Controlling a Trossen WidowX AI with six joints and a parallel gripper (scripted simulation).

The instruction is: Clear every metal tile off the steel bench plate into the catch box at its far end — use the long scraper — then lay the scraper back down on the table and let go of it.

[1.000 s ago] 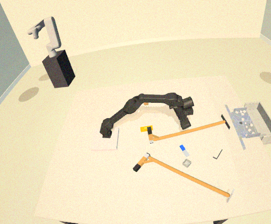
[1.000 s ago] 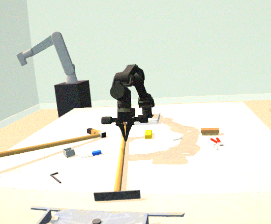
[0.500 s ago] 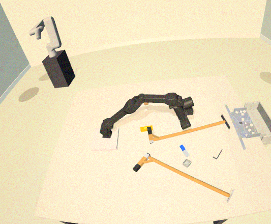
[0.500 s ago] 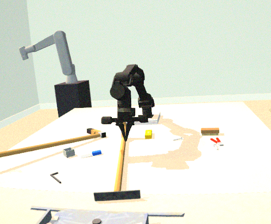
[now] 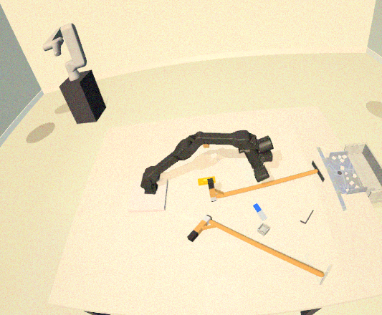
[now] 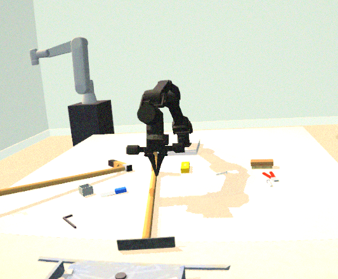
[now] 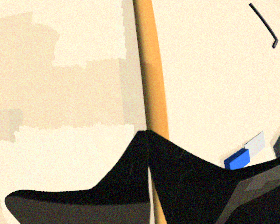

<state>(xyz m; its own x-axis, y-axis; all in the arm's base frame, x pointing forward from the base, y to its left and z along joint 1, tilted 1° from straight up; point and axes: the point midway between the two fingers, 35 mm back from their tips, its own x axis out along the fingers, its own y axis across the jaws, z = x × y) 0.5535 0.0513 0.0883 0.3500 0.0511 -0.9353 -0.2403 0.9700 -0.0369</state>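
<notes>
My gripper tip is 3 cm short of the long scraper, 1 cm to the left of it and 1 cm above it. The rest, counted from my gripper tip: yellow block 29 cm behind, 6 cm below, 3 cm to the left; blue marker 17 cm to the right, 7 cm below, 2 cm behind; small grey box 27 cm to the right, 7 cm below.
</notes>
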